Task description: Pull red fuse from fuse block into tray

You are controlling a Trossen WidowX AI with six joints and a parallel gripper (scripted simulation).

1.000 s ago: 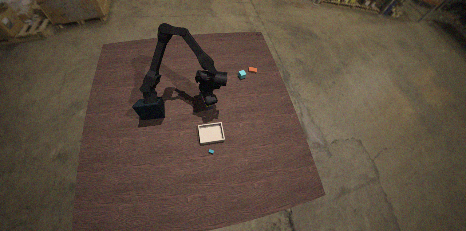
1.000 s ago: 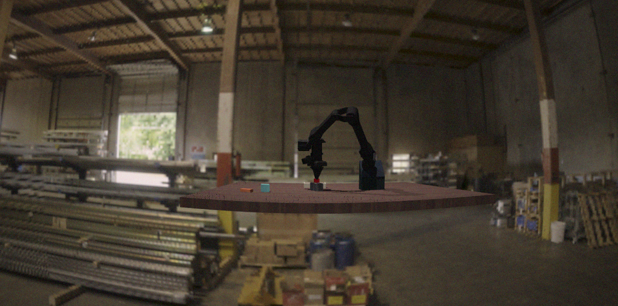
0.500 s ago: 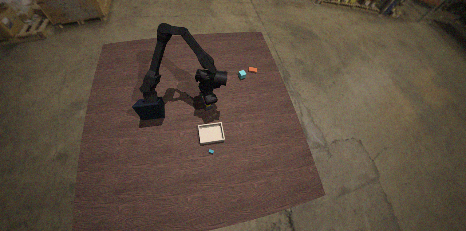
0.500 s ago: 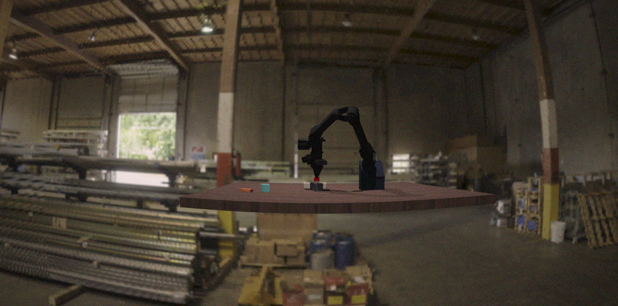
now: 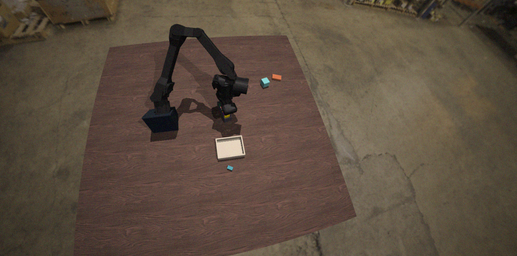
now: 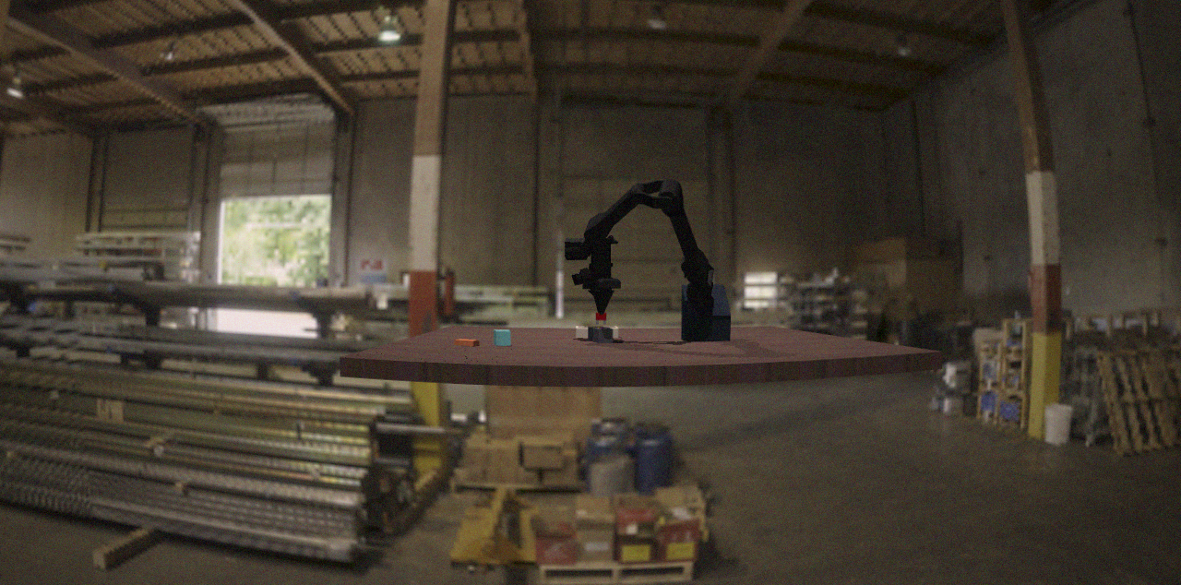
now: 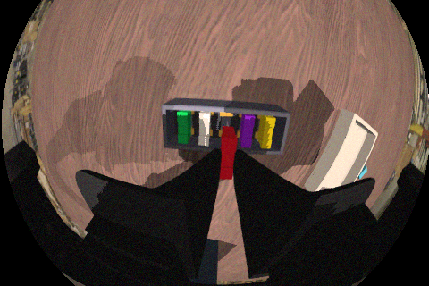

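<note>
Now: the white fuse 50 mm below my gripper tip and 20 mm to the left of it. The rest, counted from my gripper tip: red fuse (10 mm below); then purple fuse (50 mm below, 20 mm to the right); then green fuse (50 mm below, 40 mm to the left).
</note>
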